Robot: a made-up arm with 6 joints. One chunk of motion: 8 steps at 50 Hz.
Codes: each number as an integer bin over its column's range. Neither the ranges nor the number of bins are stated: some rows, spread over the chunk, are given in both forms.
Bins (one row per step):
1: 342 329 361 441 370 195
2: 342 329 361 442 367 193
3: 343 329 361 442 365 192
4: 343 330 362 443 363 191
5: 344 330 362 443 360 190
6: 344 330 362 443 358 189
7: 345 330 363 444 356 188
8: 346 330 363 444 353 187
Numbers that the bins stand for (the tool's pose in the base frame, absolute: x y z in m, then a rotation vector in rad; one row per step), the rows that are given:
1: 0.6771 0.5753 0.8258 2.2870 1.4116 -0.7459
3: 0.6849 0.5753 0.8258 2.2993 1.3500 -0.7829
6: 0.6928 0.5832 0.8337 2.3116 1.2637 -0.8199
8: 0.7084 0.5832 0.8415 2.3240 1.2021 -0.8445
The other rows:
2: 0.6771 0.5753 0.8258 2.2993 1.3747 -0.7705
4: 0.6849 0.5832 0.8337 2.3116 1.3253 -0.7952
5: 0.6928 0.5832 0.8337 2.3116 1.2884 -0.8075
7: 0.7006 0.5832 0.8415 2.3240 1.2390 -0.8322

